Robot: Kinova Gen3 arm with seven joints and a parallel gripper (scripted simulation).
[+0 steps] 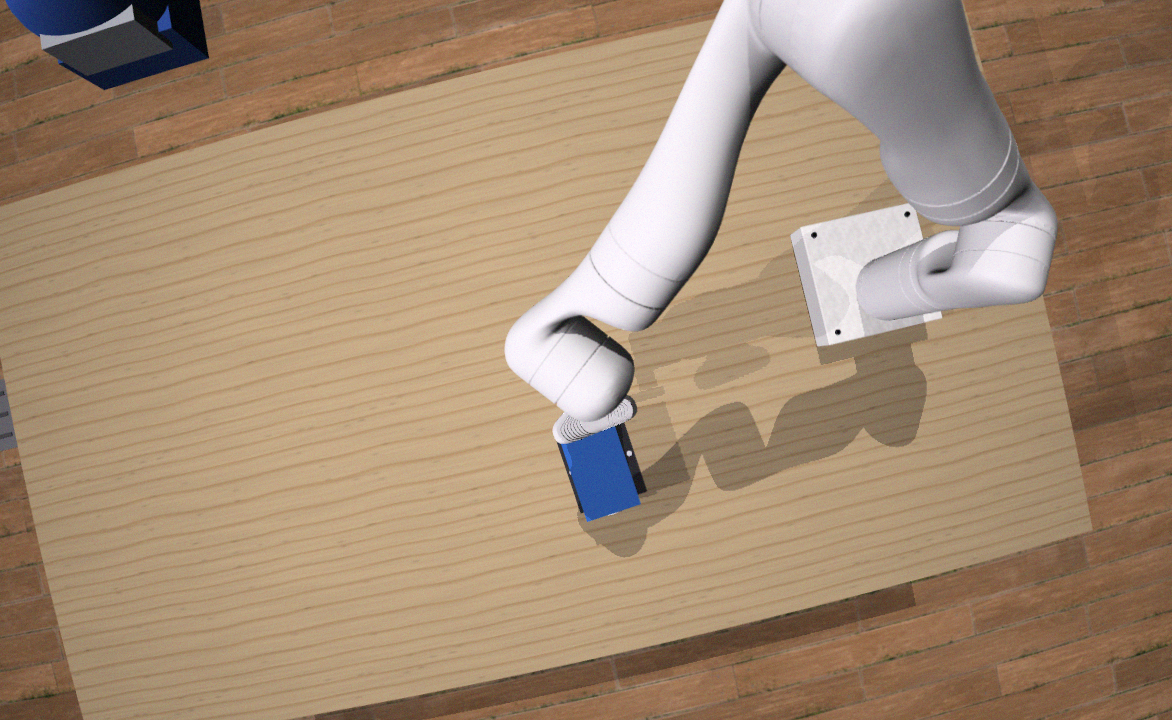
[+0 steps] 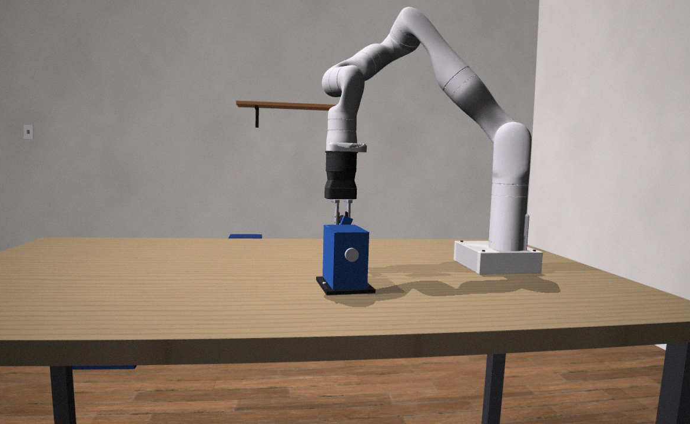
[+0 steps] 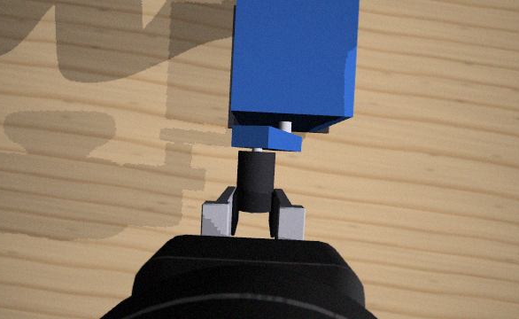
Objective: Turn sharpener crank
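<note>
My gripper is now 20 mm to the right of the black handle. From my hand the other things lie so: crank: 20 mm to the left, 10 mm below.
</note>
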